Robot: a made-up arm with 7 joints.
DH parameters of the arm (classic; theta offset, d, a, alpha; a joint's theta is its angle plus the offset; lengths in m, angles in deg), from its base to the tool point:
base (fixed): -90 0.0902 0 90
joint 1: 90 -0.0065 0.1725 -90
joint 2: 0 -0.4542 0.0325 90
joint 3: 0 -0.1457 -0.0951 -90
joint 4: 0 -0.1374 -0.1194 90
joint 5: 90 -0.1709 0.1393 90
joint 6: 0 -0.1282 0.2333 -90
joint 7: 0 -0.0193 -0.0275 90
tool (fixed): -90 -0.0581 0 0
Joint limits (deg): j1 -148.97..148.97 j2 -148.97..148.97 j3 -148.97..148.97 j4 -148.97..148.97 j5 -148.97..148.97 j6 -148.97..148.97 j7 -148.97..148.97
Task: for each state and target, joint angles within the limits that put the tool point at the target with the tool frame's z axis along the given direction. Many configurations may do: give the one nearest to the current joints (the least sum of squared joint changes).
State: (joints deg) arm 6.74 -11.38 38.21 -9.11 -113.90 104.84 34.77
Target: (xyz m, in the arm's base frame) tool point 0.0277 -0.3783 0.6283 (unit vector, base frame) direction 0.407 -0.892 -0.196
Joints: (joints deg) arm 27.75 -52.20 25.07 -22.17 -144.53 106.80 34.68
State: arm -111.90 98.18 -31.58 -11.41 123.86 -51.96 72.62
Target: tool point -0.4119 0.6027 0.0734 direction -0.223 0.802 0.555
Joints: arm -148.97 104.21 -44.19 -20.44 112.55 -80.39 104.03
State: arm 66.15 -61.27 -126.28 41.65 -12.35 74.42 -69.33
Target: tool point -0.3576 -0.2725 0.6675 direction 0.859 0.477 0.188
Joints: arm 21.27 -63.63 -148.97 13.76 -6.66 45.78 -56.02
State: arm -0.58 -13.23 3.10 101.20 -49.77 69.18 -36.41
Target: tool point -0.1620 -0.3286 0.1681 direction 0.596 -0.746 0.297
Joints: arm 20.16 5.54 35.15 92.67 -2.34 28.64 -50.42
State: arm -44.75 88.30 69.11 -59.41 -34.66 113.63 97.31
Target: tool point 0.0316 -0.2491 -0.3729 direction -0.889 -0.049 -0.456
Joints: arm -57.91 56.04 40.64 -56.19 -47.42 90.58 109.58
